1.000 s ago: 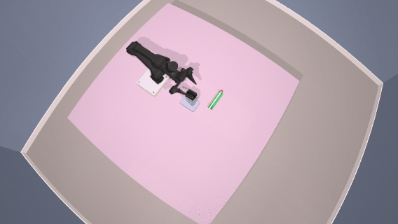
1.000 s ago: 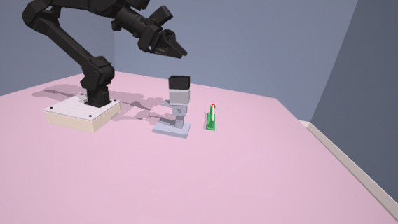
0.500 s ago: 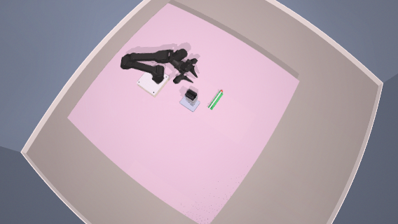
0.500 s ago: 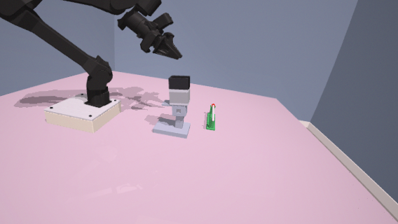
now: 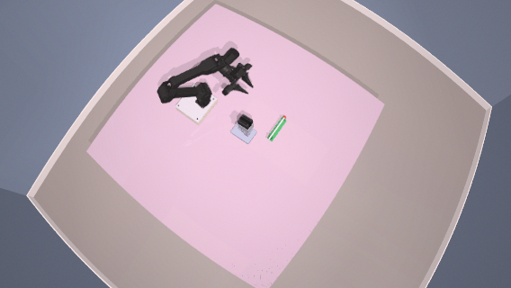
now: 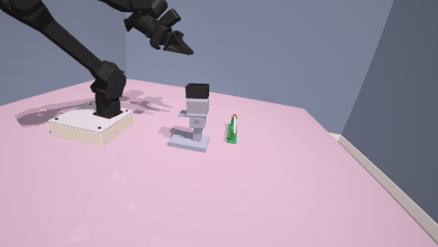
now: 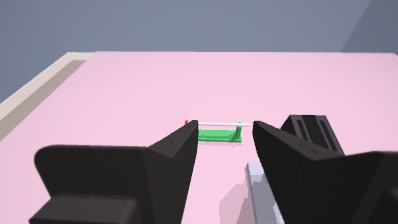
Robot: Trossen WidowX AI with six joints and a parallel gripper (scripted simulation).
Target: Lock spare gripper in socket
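My gripper tip is now 170 mm short of the green see-through block, 20 mm to the right of it and 230 mm above it. The rest, counted from my gripper tip: mount socket 60 mm ahead, 100 mm to the right, 200 mm below; spare gripper 70 mm ahead, 110 mm to the right, 120 mm below.
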